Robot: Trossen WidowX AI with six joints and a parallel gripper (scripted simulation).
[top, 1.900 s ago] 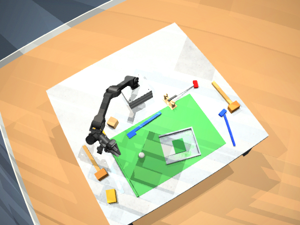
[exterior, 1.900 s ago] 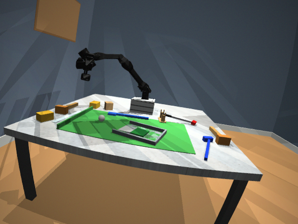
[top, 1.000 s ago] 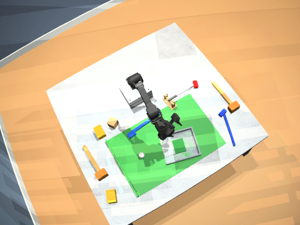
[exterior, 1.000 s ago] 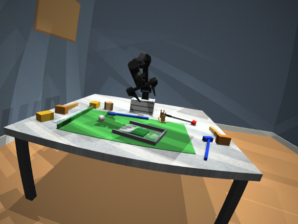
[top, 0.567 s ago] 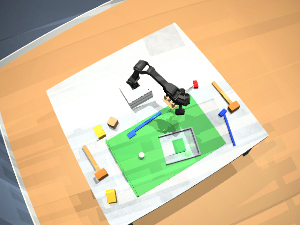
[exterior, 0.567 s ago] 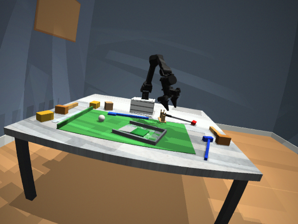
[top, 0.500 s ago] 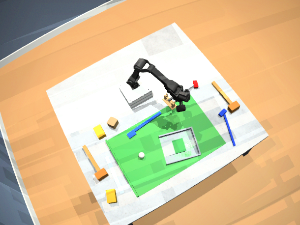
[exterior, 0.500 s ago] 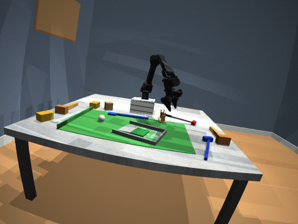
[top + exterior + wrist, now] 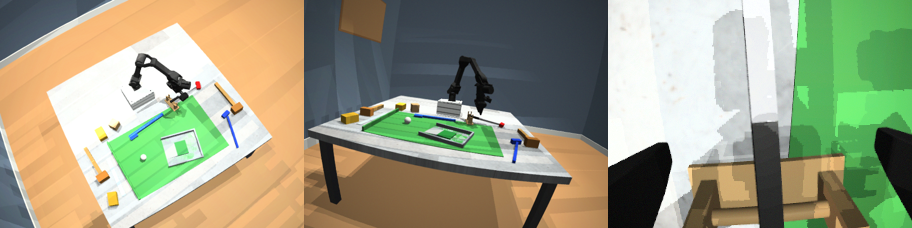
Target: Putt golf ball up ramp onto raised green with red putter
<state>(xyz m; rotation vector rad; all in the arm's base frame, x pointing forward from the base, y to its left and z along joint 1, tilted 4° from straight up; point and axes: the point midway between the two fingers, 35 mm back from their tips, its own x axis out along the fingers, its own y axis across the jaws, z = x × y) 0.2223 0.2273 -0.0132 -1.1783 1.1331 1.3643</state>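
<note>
Right now the wooden stand is 70 mm to the right of my gripper tip and 40 mm below it. Also, from my gripper tip: tan cube: 70 mm behind, 510 mm to the right, 50 mm below; blue mallet: 400 mm ahead, 190 mm to the left, 60 mm below; red putter: 10 mm behind, 70 mm to the left, 50 mm below.
</note>
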